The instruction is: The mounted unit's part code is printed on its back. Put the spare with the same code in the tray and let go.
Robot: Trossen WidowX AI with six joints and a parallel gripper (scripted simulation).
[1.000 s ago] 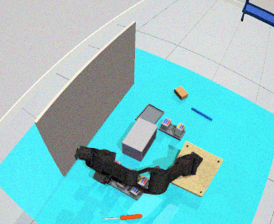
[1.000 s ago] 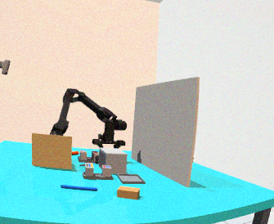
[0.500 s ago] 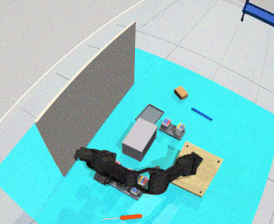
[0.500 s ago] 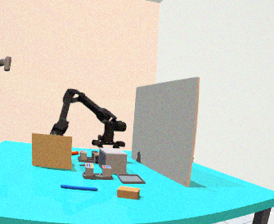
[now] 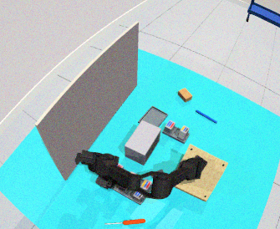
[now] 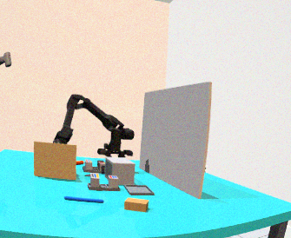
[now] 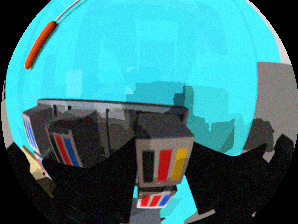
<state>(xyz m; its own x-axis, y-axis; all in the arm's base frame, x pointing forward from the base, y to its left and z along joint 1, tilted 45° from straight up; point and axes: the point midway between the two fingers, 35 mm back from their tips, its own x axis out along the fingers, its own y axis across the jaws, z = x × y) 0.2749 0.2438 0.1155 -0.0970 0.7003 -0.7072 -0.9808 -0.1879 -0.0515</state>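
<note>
Right now the dark tray is 410 mm to the right of my gripper tip, 60 mm ahead of it and 10 mm below it. The rest, counted from my gripper tip: grey mounted unit: 220 mm to the right, 30 mm above; rack: 70 mm behind, 40 mm to the right, 10 mm below; spare: 20 mm above.
</note>
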